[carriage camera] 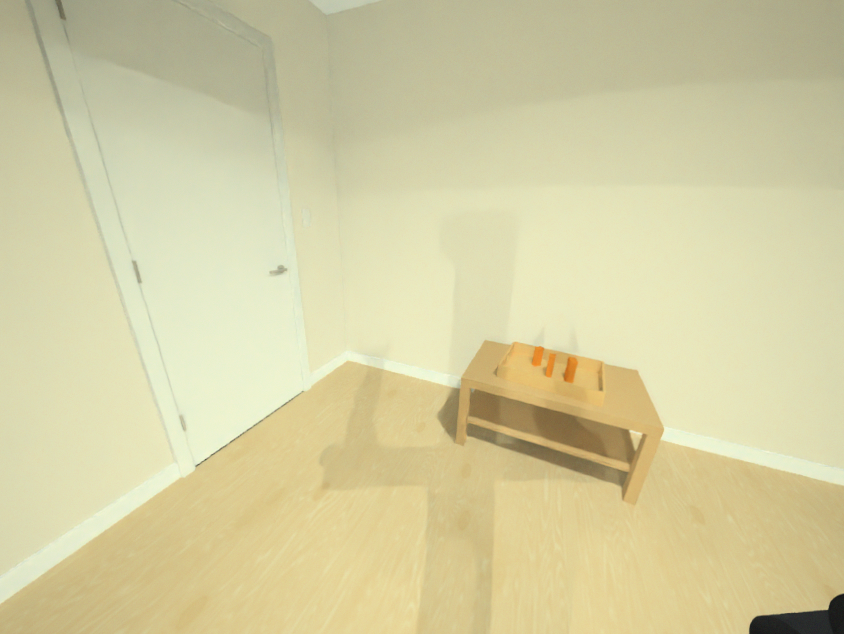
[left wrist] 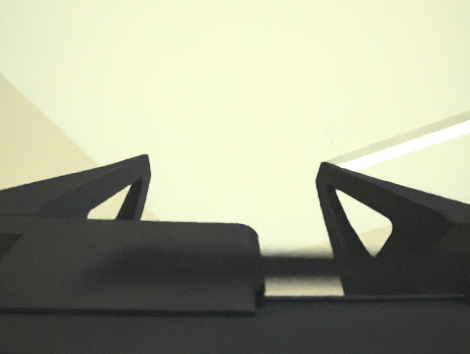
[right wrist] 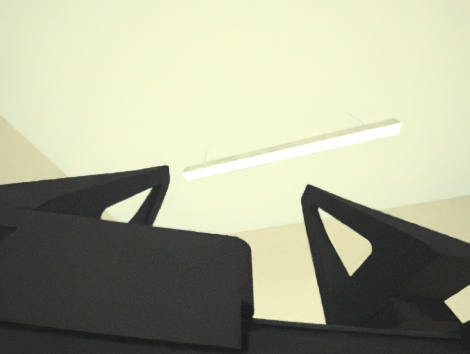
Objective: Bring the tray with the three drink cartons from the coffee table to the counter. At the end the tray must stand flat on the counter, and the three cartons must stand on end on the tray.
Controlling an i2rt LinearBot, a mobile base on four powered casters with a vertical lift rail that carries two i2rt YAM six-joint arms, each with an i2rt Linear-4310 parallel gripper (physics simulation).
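Places are measured from the left arm's base along level axes (x ahead, y left, z up), in centimetres.
Pixels of known places: left gripper, fingertip midpoint: (left wrist: 235,167); right gripper, fingertip midpoint: (right wrist: 237,183).
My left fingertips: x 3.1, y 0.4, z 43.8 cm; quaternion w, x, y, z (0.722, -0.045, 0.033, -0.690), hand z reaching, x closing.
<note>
Behind a point stands the place of what it marks.
The coffee table (carriage camera: 629,399) {x 106.4, y -145.7, z -42.0 cm} stands by the back wall, right of centre in the carriage view, some way off across the floor. The shallow wooden tray (carriage camera: 545,388) {x 115.4, y -107.0, z -40.8 cm} lies on it. Three orange cartons stand on end in the tray: a left one (carriage camera: 537,356) {x 139.0, y -112.6, z -35.1 cm}, a middle one (carriage camera: 549,365) {x 127.4, y -113.9, z -34.5 cm} and a right one (carriage camera: 570,369) {x 120.1, y -121.3, z -32.9 cm}. My left gripper (left wrist: 235,167) {x 3.1, y 0.4, z 43.8 cm} is open and empty, pointed up at the ceiling. My right gripper (right wrist: 237,183) {x 3.4, y -65.7, z 43.6 cm} is also open and empty, pointed up at the ceiling. Both are far from the tray. The counter does not show in these views.
A white door (carriage camera: 197,238) {x 140.7, y 60.0, z 26.7 cm} with a handle (carriage camera: 278,270) {x 172.7, y 38.2, z 5.8 cm} stands at the left of the carriage view. A dark part of my right arm (carriage camera: 798,622) {x 3.8, y -62.6, z 13.9 cm} shows at the bottom right corner. A long ceiling lamp (right wrist: 295,150) {x 38.5, y -105.9, z 120.7 cm} shows in the right wrist view.
</note>
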